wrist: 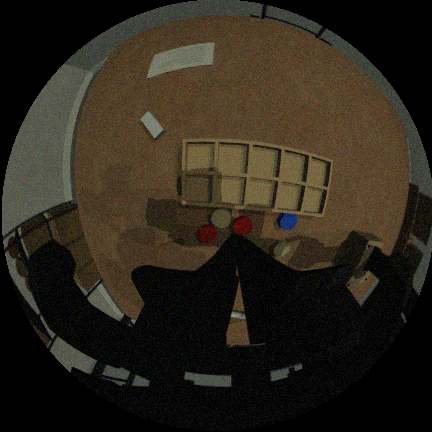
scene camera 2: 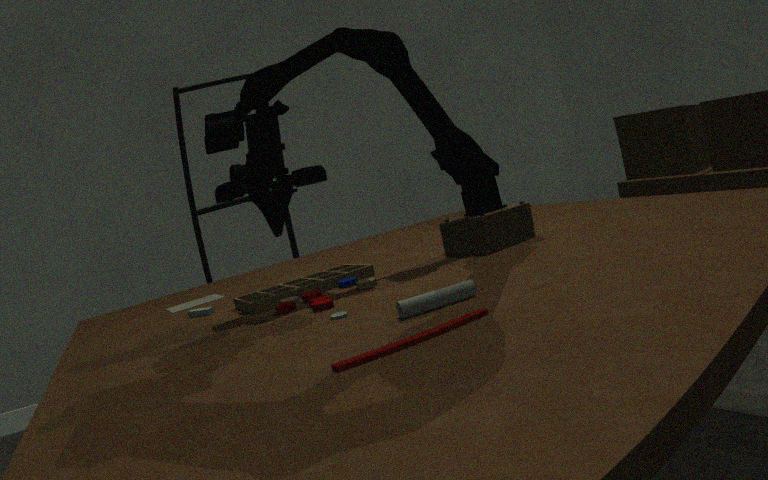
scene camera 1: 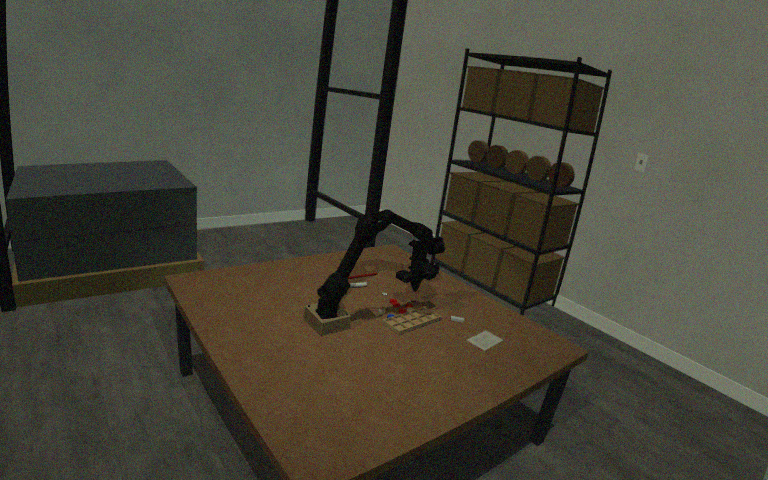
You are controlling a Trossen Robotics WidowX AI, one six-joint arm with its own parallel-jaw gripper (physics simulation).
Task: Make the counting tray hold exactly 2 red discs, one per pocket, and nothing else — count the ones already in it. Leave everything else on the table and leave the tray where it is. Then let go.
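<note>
The wooden counting tray (scene camera 1: 403,329) (wrist: 200,141) has two rows of pockets; no disc shows in them in the wrist view. Red discs (wrist: 243,226) (scene camera 2: 321,304) lie on the table beside the tray's long side, with another red disc (wrist: 207,233) (scene camera 2: 286,307) near a beige disc (wrist: 221,218). A blue disc (wrist: 288,221) (scene camera 2: 347,281) and a second beige disc (wrist: 281,248) (scene camera 2: 367,283) lie on the same side. My gripper (scene camera 1: 416,288) (scene camera 2: 277,234) (wrist: 234,238) is shut and empty, above the table near the discs. Its fingers hide part of the disc area in the wrist view.
A white block (scene camera 1: 457,319) (wrist: 152,125) and a sheet of paper (scene camera 1: 484,340) (wrist: 181,60) lie past one tray end. A small white disc (scene camera 2: 338,315), a white cylinder (scene camera 2: 436,298) and a red stick (scene camera 2: 410,340) lie on the discs' side. The arm's base stands in a wooden box (scene camera 2: 488,233).
</note>
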